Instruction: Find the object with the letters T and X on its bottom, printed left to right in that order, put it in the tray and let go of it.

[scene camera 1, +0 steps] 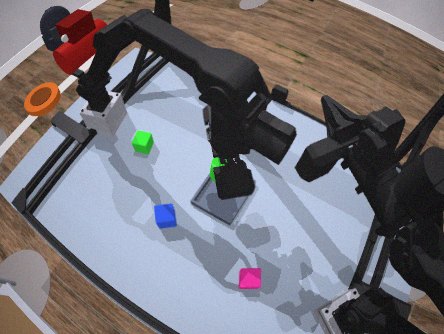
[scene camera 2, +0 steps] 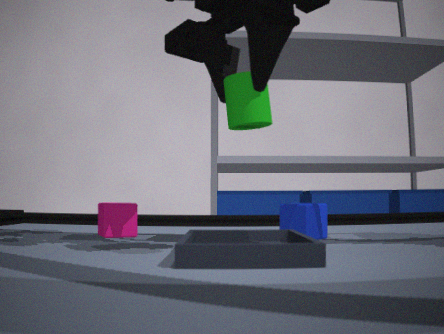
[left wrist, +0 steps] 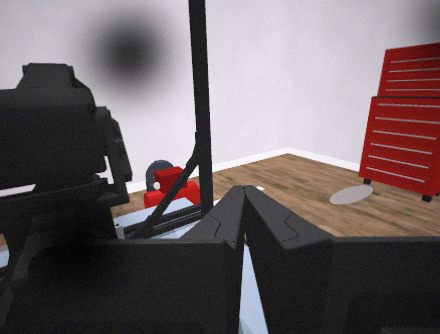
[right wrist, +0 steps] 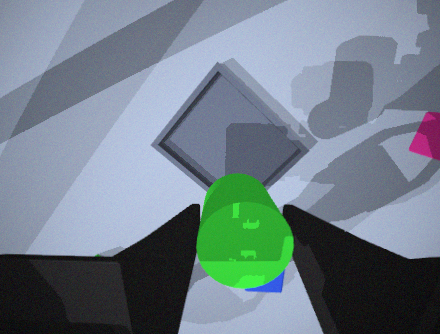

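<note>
A green cylinder hangs slightly tilted, well above table height. My right gripper is shut on it, one finger on each side. Its bottom face is turned away from the views, so no letters show. The dark grey tray is on the table below. In scene camera 2 the cylinder is above the tray with a large gap; in the right wrist view it overlaps the tray's lower corner. My left gripper is shut and empty, fingertips together, far from the tray.
A green cube is near the right arm's base. A blue cube is left of the tray in scene camera 1. A pink cube is below the tray there. Black frame bars edge the table.
</note>
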